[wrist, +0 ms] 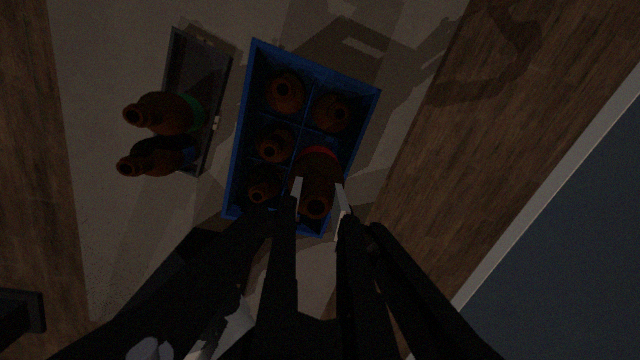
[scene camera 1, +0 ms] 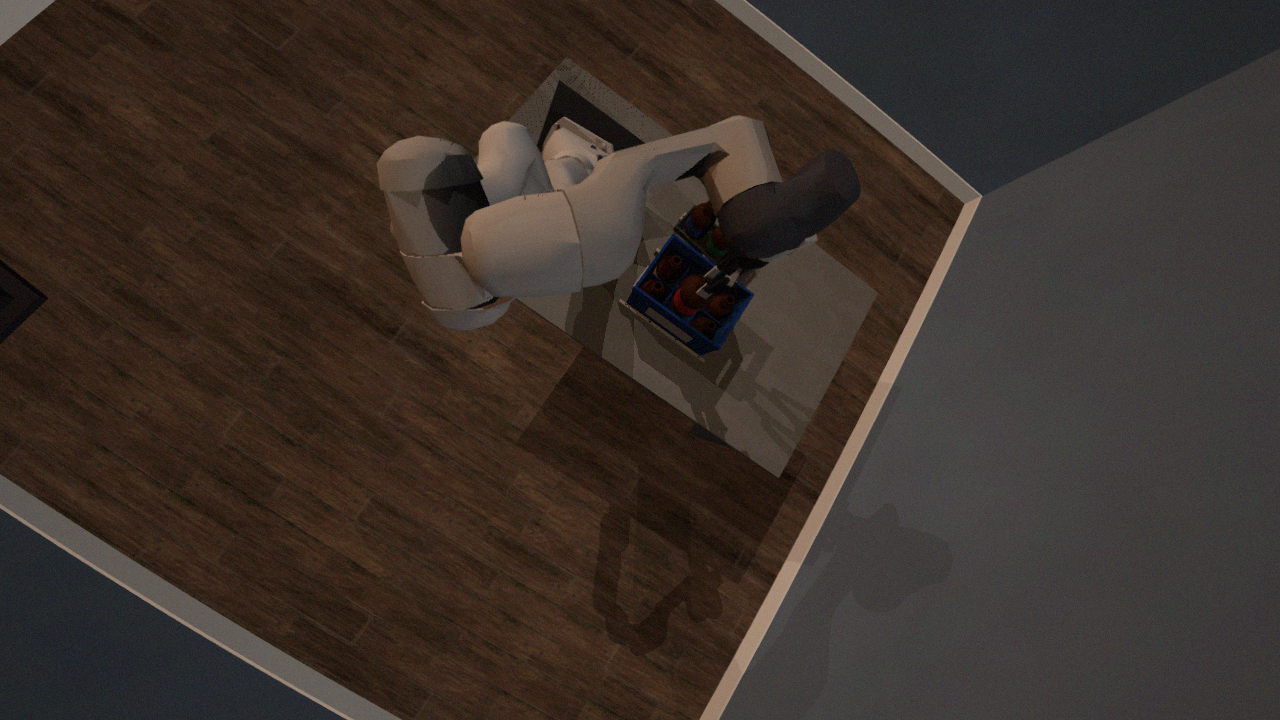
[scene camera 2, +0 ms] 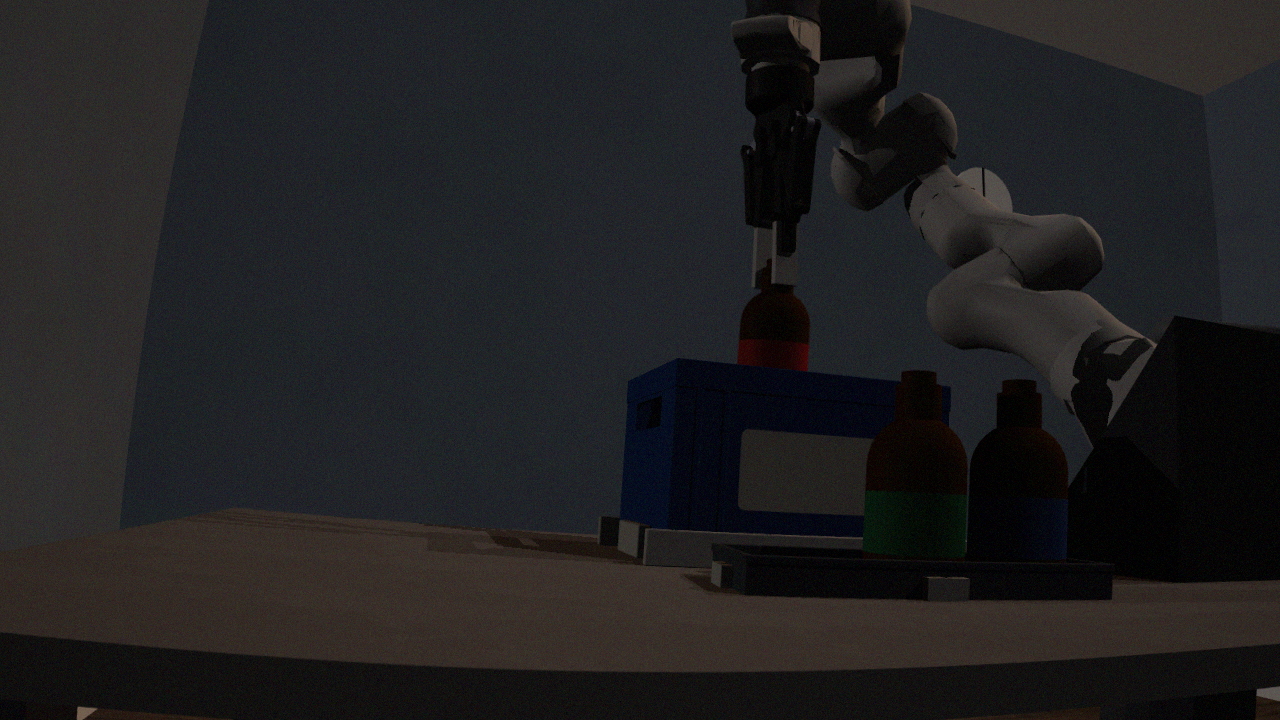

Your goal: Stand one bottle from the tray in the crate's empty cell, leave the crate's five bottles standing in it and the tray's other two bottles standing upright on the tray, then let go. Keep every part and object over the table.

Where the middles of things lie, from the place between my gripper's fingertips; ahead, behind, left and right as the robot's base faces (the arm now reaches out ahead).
Scene:
Right now the pale strip (scene camera 2: 668, 548) is 1 cm behind my hand, 13 cm to the left of it and 27 cm below it. Round my hand: green-labelled bottle (scene camera 2: 915, 508): 2 cm behind, 26 cm to the left, 20 cm below.

